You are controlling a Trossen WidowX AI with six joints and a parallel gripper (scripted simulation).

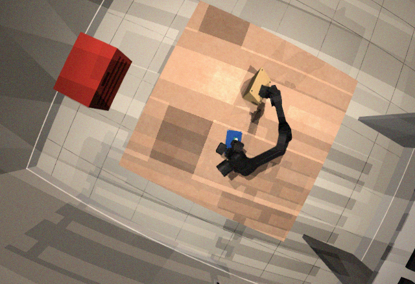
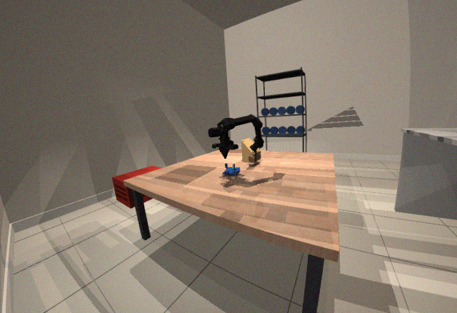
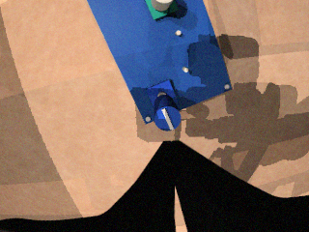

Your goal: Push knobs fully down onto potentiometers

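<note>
Right now the dark knob is 50 mm below my gripper tip. From my gripper tip the other things lie so: grey knob (90 mm behind, 20 mm to the left, 80 mm below); then green potentiometer (90 mm behind, 20 mm to the left, 80 mm below).
</note>
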